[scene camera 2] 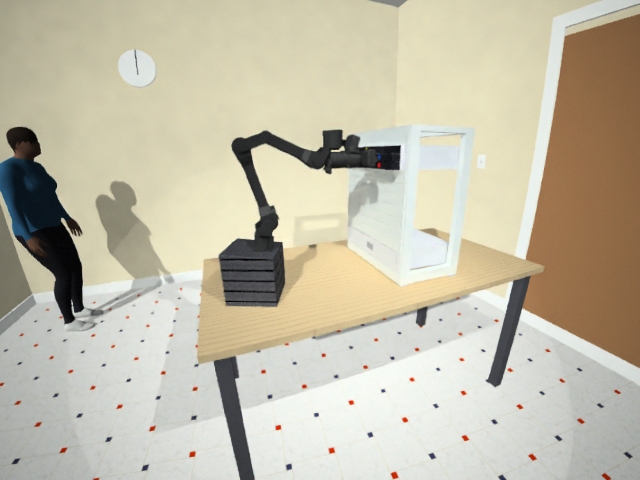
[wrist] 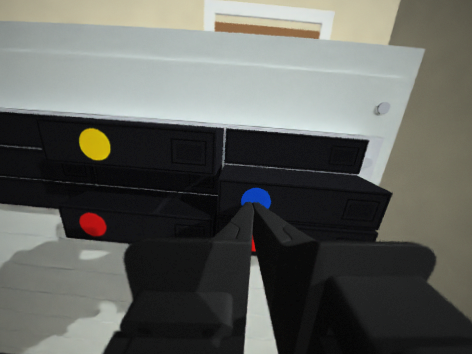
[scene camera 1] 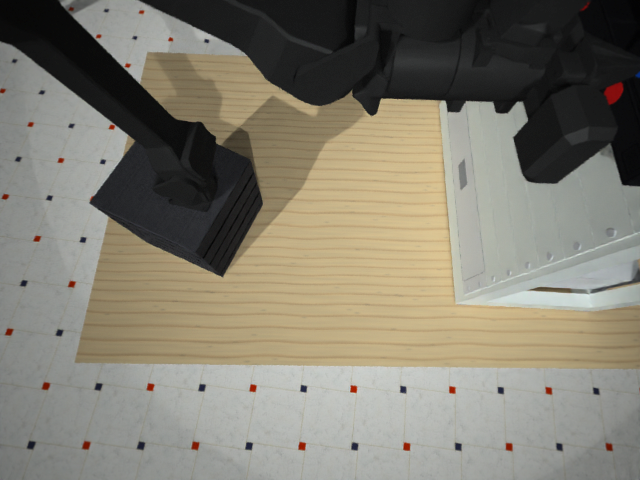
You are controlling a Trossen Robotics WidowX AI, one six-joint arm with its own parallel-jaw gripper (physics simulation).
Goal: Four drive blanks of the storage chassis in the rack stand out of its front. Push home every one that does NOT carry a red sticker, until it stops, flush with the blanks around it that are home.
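Frame: origin at the arm's base, x right, y ahead, z up, level; metres.
Where they show: gripper, between the fingertips: [scene camera 2: 378, 158] [wrist: 251, 208] [scene camera 1: 638, 67]; arm's base, origin of its link: [scene camera 2: 263, 248] [scene camera 1: 193, 190].
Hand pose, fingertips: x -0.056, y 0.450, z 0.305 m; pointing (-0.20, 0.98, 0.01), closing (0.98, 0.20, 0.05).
Things, the pixels of their top centre, and the offset from my fingertips. "pt": a spot on its surface instead. Level surfaces: height alone.
- blue-stickered blank, centre of its top: [wrist: 284, 163] [scene camera 2: 397, 153] dx +0.022, dy +0.064, dz +0.019 m
- yellow-stickered blank, centre of its top: [wrist: 166, 122] [scene camera 2: 381, 146] dx -0.087, dy +0.045, dz +0.048 m
- second red-stickered blank, a spot on its surface: [wrist: 367, 235] pt dx +0.078, dy +0.012, dz -0.012 m
- blue sticker, centre of its top: [wrist: 257, 187] dx +0.002, dy +0.000, dz +0.015 m
- wooden table, height of its surface: dz -0.490 m
- unstickered blank, centre of its top: [wrist: 281, 129] dx +0.016, dy +0.098, dz +0.048 m
The white rack [scene camera 1: 496, 222] [scene camera 2: 408, 222] [wrist: 150, 75] holds the black drive blanks. In the wrist view, the blue-stickered blank [wrist: 310, 207] stands out at the right, its top face showing. The yellow-stickered blank [wrist: 135, 150] stands out at the upper left. A red-stickered blank [wrist: 145, 225] stands out at the lower left. A second red-stickered blank [wrist: 367, 235] is below the blue one, mostly hidden by the fingers. My gripper [wrist: 251, 208] [scene camera 2: 375, 158] is shut and empty, its tips over the lower part of the blue sticker [wrist: 256, 197]; I cannot tell whether they touch it.
The arm stands on a black stacked base [scene camera 1: 160, 206] [scene camera 2: 250, 279] on the wooden table [scene camera 1: 336, 258] [scene camera 2: 320, 304]. An unstickered blank [wrist: 295, 151] sits farther back above the blue one. A person [scene camera 2: 38, 186] stands left of the table in scene camera 2.
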